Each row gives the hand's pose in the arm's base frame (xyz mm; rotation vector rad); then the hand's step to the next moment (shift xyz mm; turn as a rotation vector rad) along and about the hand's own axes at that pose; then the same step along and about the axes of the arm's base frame.
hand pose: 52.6 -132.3 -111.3 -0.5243 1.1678 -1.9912
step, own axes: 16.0 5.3 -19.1 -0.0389 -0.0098 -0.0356
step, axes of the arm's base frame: -20.7 -3.4 -14.5 -0.0030 0.0529 -0.0083
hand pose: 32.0 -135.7 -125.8 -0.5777 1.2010 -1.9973
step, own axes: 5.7 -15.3 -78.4 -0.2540 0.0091 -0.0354
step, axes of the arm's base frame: -62.7 44.2 -22.8 0.1409 0.2128 -0.0271
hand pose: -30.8 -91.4 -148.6 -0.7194 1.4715 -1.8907
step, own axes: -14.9 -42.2 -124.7 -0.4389 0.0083 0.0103
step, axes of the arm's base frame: -89.1 97.3 12.1 0.2955 0.3240 -0.0235
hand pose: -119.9 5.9 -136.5 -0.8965 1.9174 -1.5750
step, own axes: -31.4 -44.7 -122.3 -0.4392 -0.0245 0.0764
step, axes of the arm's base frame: -60.9 98.0 68.1 0.3498 0.2774 -0.0051
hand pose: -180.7 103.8 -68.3 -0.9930 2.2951 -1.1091
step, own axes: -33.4 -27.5 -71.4 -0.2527 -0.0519 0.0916
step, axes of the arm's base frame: -9.9 49.4 66.6 0.2465 0.1191 -0.0016
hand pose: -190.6 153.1 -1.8 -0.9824 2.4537 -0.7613
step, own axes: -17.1 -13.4 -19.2 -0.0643 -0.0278 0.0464
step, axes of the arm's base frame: 8.2 10.7 25.7 0.0824 0.0136 -0.0094
